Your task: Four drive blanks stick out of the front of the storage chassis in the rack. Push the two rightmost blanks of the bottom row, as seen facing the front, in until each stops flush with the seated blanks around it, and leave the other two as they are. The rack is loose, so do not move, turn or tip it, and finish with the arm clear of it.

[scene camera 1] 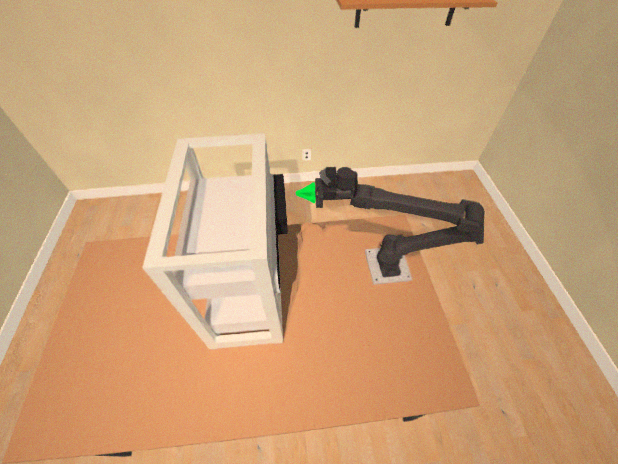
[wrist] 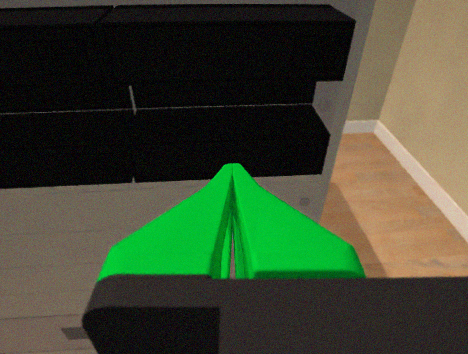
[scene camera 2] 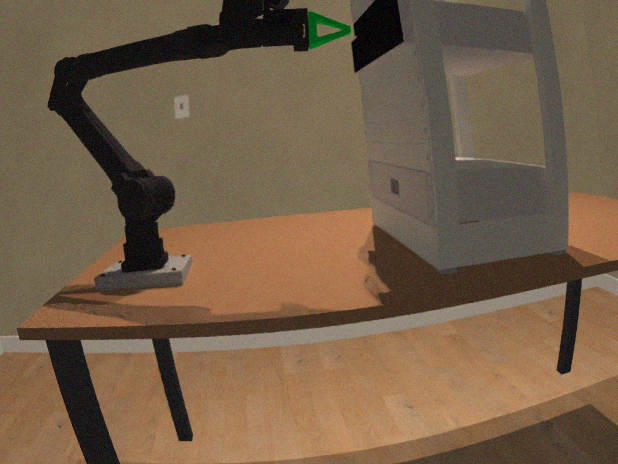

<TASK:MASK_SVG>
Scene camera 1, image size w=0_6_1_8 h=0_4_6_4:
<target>white rack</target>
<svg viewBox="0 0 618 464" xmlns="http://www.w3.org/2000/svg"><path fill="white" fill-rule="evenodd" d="M265 134L177 139L142 267L211 350L283 343L278 235L288 234L284 174L270 174ZM270 330L268 332L221 336L221 333ZM191 300L207 299L205 318L203 318ZM187 169L190 182L175 256L166 257L185 169ZM253 144L252 175L204 178L193 149L198 147Z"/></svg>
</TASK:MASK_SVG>
